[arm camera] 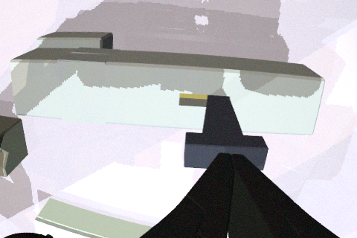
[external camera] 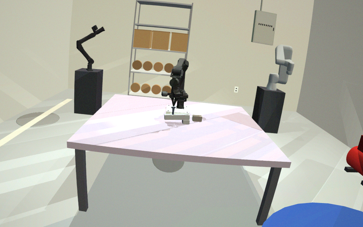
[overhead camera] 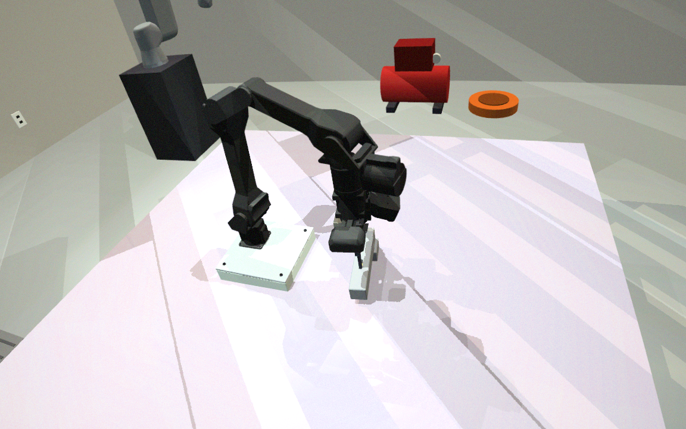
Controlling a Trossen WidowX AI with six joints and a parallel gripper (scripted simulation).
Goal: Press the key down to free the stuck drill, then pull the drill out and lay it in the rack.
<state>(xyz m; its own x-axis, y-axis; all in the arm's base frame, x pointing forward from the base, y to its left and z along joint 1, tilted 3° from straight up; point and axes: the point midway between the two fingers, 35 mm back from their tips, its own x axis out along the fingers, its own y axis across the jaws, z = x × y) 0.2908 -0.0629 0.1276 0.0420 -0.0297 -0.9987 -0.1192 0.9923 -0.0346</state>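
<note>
Right now my gripper tip is 4 cm above the dark blue key. Round my gripper tip: drill (1 cm behind, 6 cm to the left, 8 cm below); rack (10 cm behind, 19 cm to the left, 10 cm below); pale housing block (4 cm to the left, 9 cm below).
</note>
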